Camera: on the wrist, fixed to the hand. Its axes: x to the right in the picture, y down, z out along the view.
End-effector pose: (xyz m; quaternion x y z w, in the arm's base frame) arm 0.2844 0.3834 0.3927 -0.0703 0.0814 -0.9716 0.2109
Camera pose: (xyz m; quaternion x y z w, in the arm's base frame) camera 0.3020 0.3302 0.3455 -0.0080 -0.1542 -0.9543 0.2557
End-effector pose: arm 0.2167 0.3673 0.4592 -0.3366 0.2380 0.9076 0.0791
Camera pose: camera 0.2169 0.2941 0.4582 -0.3039 0.4644 0.8224 0.1249
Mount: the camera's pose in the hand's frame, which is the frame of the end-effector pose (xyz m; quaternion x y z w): 0.0017 0.0636 -0.0363 0.2438 0.0060 0.0357 0.9692
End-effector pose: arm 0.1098 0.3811 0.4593 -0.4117 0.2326 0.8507 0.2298
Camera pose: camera 0.0934 0.3102 0.4510 -0.3398 0.4489 0.7734 0.2913
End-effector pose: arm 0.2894 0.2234 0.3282 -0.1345 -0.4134 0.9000 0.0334
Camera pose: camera 0.3008 0.2087 0.2574 -0.1424 -0.1762 0.9734 0.0355
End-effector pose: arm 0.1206 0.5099 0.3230 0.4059 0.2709 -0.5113 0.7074
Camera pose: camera 0.1823 0.5493 0.3215 0.5786 0.1276 -0.5339 0.6033
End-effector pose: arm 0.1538 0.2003 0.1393 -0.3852 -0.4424 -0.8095 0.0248
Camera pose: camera 0.1550 0.1355 0.1734 -0.3782 -0.6122 -0.6781 0.1495
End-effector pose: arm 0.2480 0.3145 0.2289 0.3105 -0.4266 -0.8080 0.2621
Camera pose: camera 0.2833 0.2625 0.2665 0.3544 -0.6199 -0.6679 0.2097
